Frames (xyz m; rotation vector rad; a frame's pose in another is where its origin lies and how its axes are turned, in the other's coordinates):
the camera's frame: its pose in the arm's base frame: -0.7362 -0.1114 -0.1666 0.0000 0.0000 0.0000
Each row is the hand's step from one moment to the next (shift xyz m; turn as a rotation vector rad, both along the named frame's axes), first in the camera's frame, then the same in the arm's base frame.
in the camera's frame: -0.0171 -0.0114 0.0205 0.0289 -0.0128 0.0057
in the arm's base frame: -0.0171 -0.0114 0.0205 0.0289 -0.0128 0.0057
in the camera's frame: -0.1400 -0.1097 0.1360 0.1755 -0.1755 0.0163
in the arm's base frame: -0.1400 -0.1097 0.1360 0.1755 -0.1755 0.0163
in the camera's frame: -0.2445 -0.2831 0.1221 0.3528 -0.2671 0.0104
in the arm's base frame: -0.2445 -0.2831 0.1221 0.3528 -0.2671 0.0104
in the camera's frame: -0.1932 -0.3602 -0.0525 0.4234 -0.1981 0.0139
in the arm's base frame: -0.1932 -0.3602 -0.0525 0.4234 -0.1981 0.0139
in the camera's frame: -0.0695 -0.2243 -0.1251 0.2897 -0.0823 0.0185
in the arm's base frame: -0.0695 -0.2243 -0.1251 0.2897 -0.0823 0.0185
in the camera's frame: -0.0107 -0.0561 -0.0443 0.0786 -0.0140 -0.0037
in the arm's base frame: -0.0107 -0.0561 -0.0443 0.0786 -0.0140 -0.0037
